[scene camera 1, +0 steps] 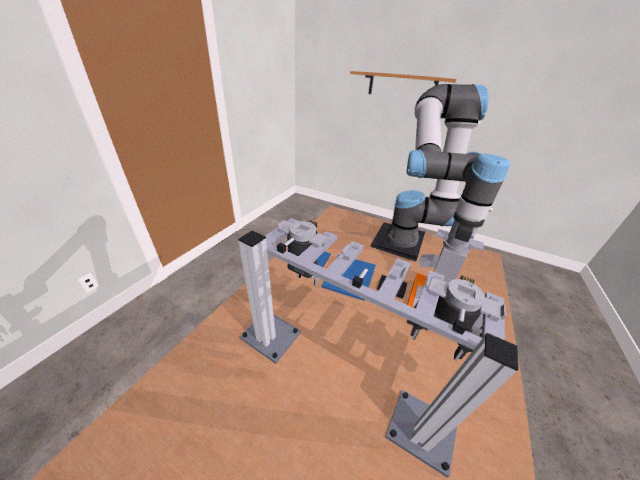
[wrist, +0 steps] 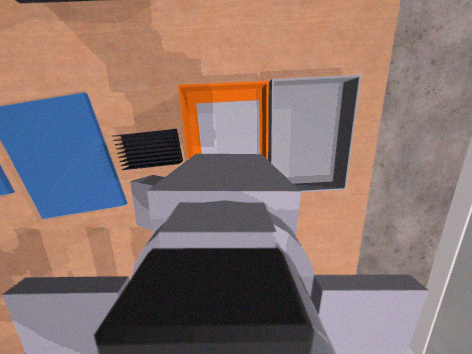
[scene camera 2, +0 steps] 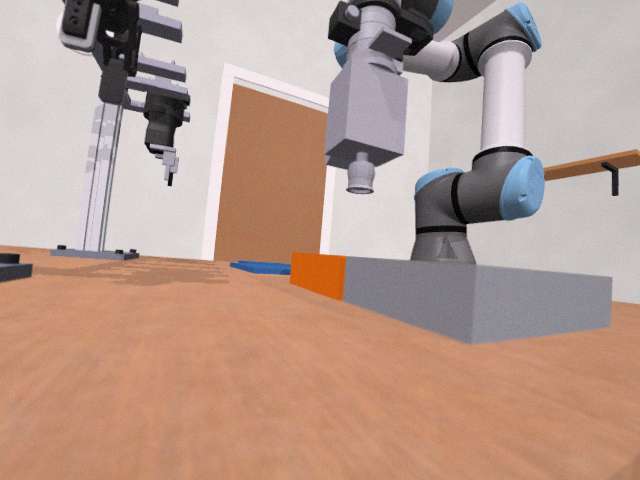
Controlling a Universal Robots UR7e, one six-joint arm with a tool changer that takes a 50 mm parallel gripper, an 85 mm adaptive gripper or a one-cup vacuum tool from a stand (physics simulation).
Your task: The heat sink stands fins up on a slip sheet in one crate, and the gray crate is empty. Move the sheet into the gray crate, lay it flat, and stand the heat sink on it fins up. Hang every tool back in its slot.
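Seen in the pictures: hand at its tool point: [scene camera 2: 370, 55]; arm's base at its link origin: [scene camera 1: 401, 238].
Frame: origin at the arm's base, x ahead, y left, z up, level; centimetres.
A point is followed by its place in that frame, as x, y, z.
The arm carries the vacuum tool, a pale box with one cup; my gripper [scene camera 2: 360, 192] hangs high above the crates with nothing on its cup. The cup is hidden in the wrist view. The black heat sink [wrist: 151, 149] {33.1, 0.8, -0.7} [scene camera 1: 399, 290] {35.5, 2.9, -0.3} stands on the table left of the orange crate [wrist: 222, 92] {25.8, 14.6, -2.8} [scene camera 2: 317, 273] {43.8, 14.7, -1.0} [scene camera 1: 413, 291] {31.1, 8.3, -2.8}, fins up. The pale slip sheet [wrist: 235, 125] {31.5, 15.9, -2.6} lies on the floor of the orange crate, its near part hidden by the tool. The gray crate [wrist: 351, 130] {35.4, 34.6, 1.0} [scene camera 2: 413, 294] {45.2, 29.2, -1.1} stands against the right side of the orange one and is empty where it shows.
The tool stand [scene camera 1: 261, 299] {72.2, -30.2, 18.0} holds the parallel gripper [scene camera 1: 302, 242] [scene camera 2: 164, 149] at one end and the adaptive gripper [scene camera 1: 460, 307] [scene camera 2: 113, 80] at the other. Blue flat objects lie left of the heat sink, the larger blue one [wrist: 65, 155] {31.7, -15.1, -2.1} nearest it. A wall shelf [scene camera 1: 403, 76] is behind the arm.
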